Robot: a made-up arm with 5 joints. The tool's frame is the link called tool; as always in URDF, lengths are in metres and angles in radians. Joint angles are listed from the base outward. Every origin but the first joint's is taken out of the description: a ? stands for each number. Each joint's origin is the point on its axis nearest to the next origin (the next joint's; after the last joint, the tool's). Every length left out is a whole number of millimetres.
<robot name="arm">
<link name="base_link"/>
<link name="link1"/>
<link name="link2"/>
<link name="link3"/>
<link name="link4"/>
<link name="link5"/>
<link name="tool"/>
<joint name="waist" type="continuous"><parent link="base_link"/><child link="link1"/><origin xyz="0 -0.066 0.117" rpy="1.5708 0 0"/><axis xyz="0 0 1"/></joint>
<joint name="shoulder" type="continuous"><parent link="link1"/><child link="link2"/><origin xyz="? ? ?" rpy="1.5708 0 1.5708"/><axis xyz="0 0 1"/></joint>
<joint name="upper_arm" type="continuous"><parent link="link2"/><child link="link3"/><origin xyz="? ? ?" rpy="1.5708 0 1.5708"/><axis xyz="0 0 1"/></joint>
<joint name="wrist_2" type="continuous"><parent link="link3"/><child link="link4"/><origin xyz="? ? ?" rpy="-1.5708 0 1.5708"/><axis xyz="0 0 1"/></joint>
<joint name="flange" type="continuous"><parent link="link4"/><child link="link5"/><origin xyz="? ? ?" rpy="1.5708 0 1.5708"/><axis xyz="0 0 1"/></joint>
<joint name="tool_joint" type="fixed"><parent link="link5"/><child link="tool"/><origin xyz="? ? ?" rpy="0 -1.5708 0"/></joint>
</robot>
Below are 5 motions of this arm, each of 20 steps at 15 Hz.
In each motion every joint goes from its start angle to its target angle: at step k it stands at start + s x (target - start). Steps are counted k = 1, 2, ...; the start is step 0. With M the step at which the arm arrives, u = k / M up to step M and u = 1 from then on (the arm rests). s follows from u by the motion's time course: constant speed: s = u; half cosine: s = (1 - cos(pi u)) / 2; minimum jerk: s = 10 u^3 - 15 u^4 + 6 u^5.
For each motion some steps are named. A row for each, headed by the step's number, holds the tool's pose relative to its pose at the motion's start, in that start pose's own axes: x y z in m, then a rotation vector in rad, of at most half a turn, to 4 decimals.
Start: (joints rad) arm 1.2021 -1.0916 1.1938 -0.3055 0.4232
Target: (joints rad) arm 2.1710 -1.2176 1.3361 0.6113 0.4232
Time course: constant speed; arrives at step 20
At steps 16, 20:
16: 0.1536 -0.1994 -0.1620 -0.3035 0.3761 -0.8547
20: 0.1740 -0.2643 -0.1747 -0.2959 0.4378 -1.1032

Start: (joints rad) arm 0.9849 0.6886 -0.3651 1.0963 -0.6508
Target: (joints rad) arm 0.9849 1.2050 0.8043 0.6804 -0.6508
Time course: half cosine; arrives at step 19
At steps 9, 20:
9: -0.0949 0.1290 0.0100 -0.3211 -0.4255 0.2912
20: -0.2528 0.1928 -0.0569 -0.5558 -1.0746 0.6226

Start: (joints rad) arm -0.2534 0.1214 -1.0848 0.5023 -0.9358
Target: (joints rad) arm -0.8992 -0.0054 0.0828 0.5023 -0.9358
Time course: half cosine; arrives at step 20
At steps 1, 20:
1: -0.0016 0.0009 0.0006 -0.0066 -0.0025 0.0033
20: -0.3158 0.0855 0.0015 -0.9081 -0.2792 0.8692

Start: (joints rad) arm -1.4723 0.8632 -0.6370 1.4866 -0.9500
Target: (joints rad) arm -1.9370 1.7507 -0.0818 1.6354 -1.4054
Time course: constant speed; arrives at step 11
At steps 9, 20:
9: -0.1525 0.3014 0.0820 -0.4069 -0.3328 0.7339
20: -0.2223 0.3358 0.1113 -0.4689 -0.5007 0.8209

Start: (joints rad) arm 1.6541 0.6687 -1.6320 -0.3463 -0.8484
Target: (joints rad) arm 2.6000 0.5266 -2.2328 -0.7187 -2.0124
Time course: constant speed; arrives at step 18
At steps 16, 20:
16: 0.1069 0.1921 0.1585 -0.4369 0.3135 -0.2768
20: 0.1251 0.2139 0.1810 -0.4991 0.3871 -0.2570

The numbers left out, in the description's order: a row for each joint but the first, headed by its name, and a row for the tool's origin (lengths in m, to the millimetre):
shoulder: -0.328 -0.055 0
upper_arm: -0.106 0.102 0
wrist_2: -0.195 0.037 0
flange: 0.111 0.01 0
tool: -0.078 -0.126 0

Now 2 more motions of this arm.
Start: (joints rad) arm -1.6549 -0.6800 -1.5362 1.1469 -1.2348
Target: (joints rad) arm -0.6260 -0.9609 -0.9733 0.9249 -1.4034
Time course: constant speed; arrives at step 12
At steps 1, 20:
1: -0.0086 0.0118 0.0067 0.0201 -0.0671 -0.0254
20: -0.1260 0.1227 0.0730 0.3259 -0.5389 -0.5451

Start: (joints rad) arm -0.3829 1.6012 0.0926 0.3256 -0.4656
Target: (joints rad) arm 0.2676 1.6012 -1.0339 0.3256 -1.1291
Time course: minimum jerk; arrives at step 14
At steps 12, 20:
12: 0.2040 -0.2116 -0.0058 -0.4966 0.3302 -0.3029
20: 0.2105 -0.2158 -0.0059 -0.5081 0.3405 -0.3078

